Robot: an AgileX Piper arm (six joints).
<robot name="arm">
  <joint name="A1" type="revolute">
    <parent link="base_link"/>
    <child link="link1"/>
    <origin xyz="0 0 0.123"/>
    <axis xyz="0 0 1"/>
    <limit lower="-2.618" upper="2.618"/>
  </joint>
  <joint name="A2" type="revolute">
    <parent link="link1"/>
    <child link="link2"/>
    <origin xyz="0 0 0"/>
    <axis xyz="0 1 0"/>
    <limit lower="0" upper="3.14"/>
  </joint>
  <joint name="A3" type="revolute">
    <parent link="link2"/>
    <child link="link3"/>
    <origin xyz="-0.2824 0 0.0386"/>
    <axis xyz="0 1 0"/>
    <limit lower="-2.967" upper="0"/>
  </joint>
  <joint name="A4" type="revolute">
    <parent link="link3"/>
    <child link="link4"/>
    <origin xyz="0.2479 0 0.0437"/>
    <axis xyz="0.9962 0 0.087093"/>
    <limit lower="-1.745" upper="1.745"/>
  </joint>
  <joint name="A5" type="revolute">
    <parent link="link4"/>
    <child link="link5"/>
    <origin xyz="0 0 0"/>
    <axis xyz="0 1 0"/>
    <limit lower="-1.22" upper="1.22"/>
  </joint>
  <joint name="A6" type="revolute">
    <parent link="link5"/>
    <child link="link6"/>
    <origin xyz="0.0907 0 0.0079"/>
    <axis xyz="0.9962 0 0.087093"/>
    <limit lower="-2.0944" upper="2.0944"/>
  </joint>
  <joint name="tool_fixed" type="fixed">
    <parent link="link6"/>
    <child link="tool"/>
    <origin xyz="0 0 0" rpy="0 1.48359 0"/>
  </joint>
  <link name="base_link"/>
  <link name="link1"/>
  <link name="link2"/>
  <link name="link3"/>
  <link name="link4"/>
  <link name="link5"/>
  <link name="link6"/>
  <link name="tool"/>
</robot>
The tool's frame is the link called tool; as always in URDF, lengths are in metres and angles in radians.
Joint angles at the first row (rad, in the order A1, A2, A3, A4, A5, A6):
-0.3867 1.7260 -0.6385 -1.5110 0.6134 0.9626
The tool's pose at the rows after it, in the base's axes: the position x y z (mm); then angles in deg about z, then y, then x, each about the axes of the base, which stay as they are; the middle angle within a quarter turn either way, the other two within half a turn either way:
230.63, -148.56, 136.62, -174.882, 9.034, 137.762
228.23, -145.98, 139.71, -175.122, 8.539, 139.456
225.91, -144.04, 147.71, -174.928, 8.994, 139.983
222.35, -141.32, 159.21, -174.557, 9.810, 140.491
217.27, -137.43, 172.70, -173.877, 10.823, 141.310
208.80, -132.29, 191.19, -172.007, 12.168, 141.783
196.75, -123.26, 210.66, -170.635, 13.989, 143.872
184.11, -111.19, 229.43, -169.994, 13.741, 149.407
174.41, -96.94, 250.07, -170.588, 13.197, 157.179
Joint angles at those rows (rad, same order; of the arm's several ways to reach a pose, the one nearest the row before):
-0.3867 1.6990 -0.6385 -1.4205 0.5968 0.8780
-0.3867 1.6778 -0.6385 -1.3407 0.5871 0.8004
-0.3867 1.6411 -0.6385 -1.2835 0.5846 0.7379
-0.3867 1.5886 -0.6385 -1.2100 0.5846 0.6572
-0.3867 1.5246 -0.6385 -1.1147 0.5878 0.5597
-0.3867 1.4362 -0.6385 -1.0036 0.6063 0.4588
-0.3867 1.3291 -0.6376 -0.8375 0.6316 0.3067
-0.3867 1.2339 -0.6650 -0.5877 0.7264 0.0963
-0.3867 1.1610 -0.7228 -0.3505 0.8752 -0.0899

